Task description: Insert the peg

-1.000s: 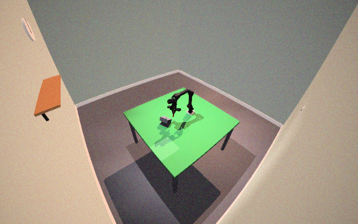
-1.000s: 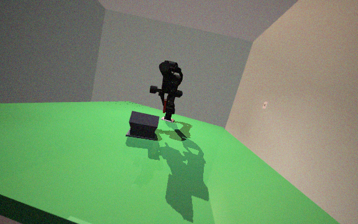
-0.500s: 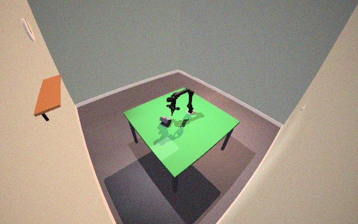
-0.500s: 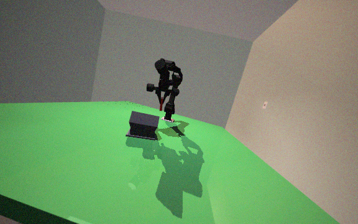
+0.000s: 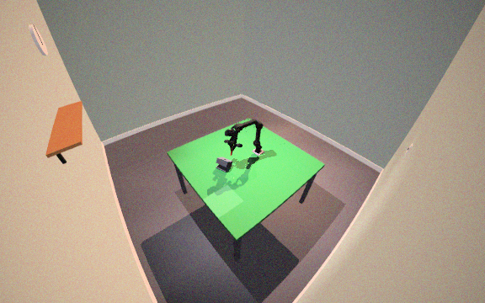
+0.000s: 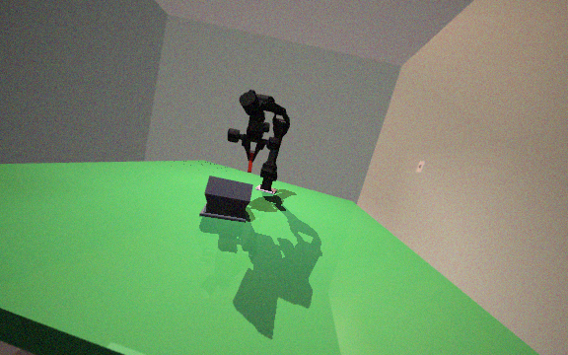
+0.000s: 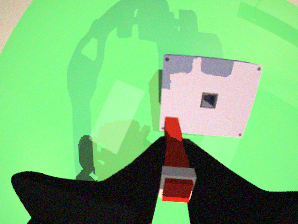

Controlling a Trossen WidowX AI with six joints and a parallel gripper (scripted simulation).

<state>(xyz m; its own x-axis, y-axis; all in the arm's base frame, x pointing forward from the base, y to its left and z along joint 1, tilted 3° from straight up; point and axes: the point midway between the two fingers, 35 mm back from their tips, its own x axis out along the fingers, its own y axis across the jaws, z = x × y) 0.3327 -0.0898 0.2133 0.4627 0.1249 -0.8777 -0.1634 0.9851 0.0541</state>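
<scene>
Right now my gripper tip is 70 mm short of the sloped panel, 40 mm to the left of it and 110 mm above it. The rest, counted from my gripper tip: red square-sided peg (10 mm behind, 10 mm above).
</scene>
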